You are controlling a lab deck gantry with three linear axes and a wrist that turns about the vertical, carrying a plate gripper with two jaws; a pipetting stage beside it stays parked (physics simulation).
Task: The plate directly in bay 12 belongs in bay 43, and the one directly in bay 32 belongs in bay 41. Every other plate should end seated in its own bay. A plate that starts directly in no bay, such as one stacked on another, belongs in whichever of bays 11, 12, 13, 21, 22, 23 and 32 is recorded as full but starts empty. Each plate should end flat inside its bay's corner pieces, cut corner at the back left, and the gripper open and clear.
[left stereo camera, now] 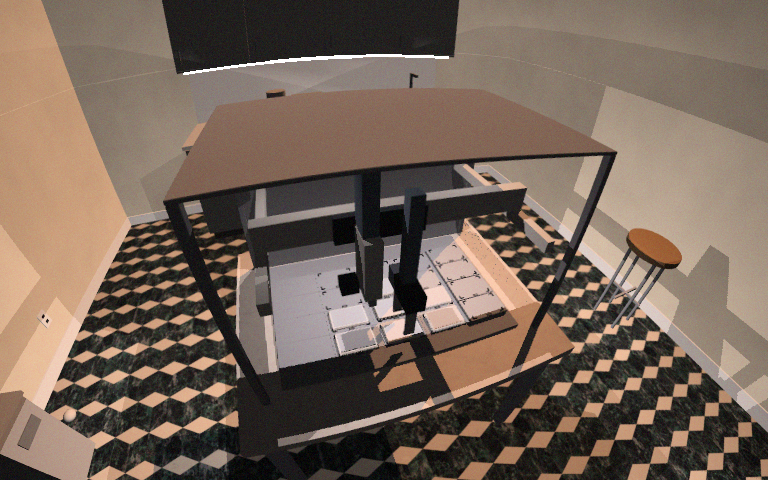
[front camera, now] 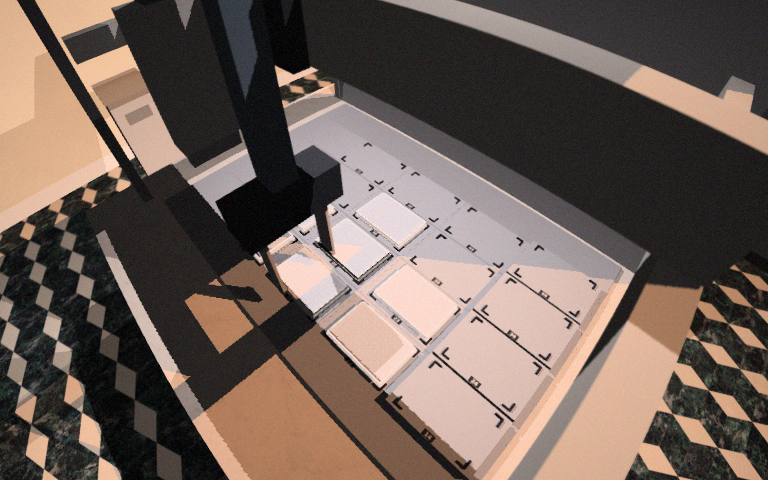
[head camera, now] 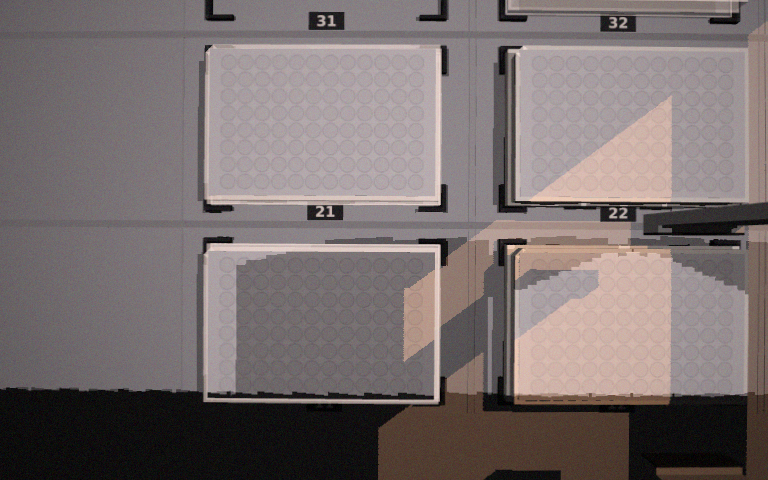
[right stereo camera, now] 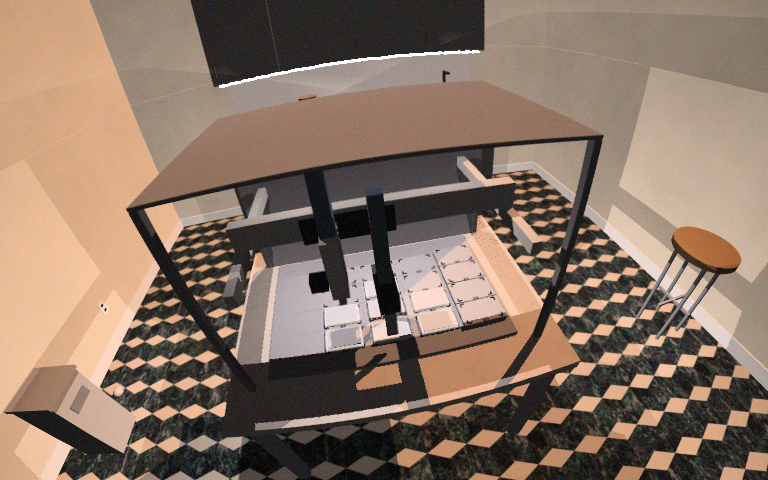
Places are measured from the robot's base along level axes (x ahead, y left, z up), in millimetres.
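Pixels of known places: gripper, fingertip midpoint: [left stereo camera: 402,321] [front camera: 304,266] [head camera: 683,344] [right stereo camera: 390,322]; robot's base, origin of the base link: [left stereo camera: 340,356] [head camera: 210,395] [right stereo camera: 326,352].
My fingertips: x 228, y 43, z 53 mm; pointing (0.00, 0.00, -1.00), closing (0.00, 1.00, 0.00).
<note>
For each thing: its top centre in the pictures, then the offset to it from my fingertips. "*": a spot on its surface instead.
- bay 12, surface spot: [head camera: 617,328] [front camera: 304,276] * 8 mm back, 1 mm right, 39 mm down
- bay 22 plate, middle of its top: [head camera: 633,123] [front camera: 351,245] [right stereo camera: 385,306] [left stereo camera: 392,306] 0 mm ahead, 107 mm left, 39 mm down
- bay 11, surface spot: [head camera: 322,322] [right stereo camera: 343,336] * 163 mm back, 1 mm left, 39 mm down
- bay 21, surface spot: [head camera: 323,121] [right stereo camera: 341,314] * 163 mm back, 107 mm left, 38 mm down
- bay 13, surface spot: [front camera: 370,342] * 167 mm ahead, 4 mm right, 39 mm down
- bay 23, surface spot: [front camera: 416,300] * 168 mm ahead, 105 mm left, 38 mm down
- bay 32, surface spot: [head camera: 623,6] * 1 mm back, 173 mm left, 45 mm down
- Bay 41, surface spot: [front camera: 373,164] * 158 mm back, 317 mm left, 53 mm down
- bay 43, surface spot: [front camera: 485,236] * 167 mm ahead, 321 mm left, 53 mm down
My gripper [front camera: 306,272] [head camera: 699,342] [left stereo camera: 408,322] is open, its jaws straddling above the plate in bay 12 [front camera: 308,283] [head camera: 617,328] at front and back without touching it. The bay 22 plate [front camera: 356,249] [head camera: 628,124] lies behind it. Other plates are in bay 11 [head camera: 322,322] [right stereo camera: 344,337], bay 21 [head camera: 323,121] [right stereo camera: 342,315], bay 13 [front camera: 370,342], bay 23 [front camera: 416,300] and bay 32 [front camera: 390,217] [head camera: 623,6]. Bay 41 [front camera: 373,164] and bay 43 [front camera: 485,236] look empty. Whether any plate is stacked is unclear.
The parked pipetting stage [left stereo camera: 369,271] [right stereo camera: 334,271] stands left of the gripper's column. A gantry beam [front camera: 453,141] crosses behind the deck. Frame posts [left stereo camera: 220,305] [right stereo camera: 192,305] stand at the corners.
</note>
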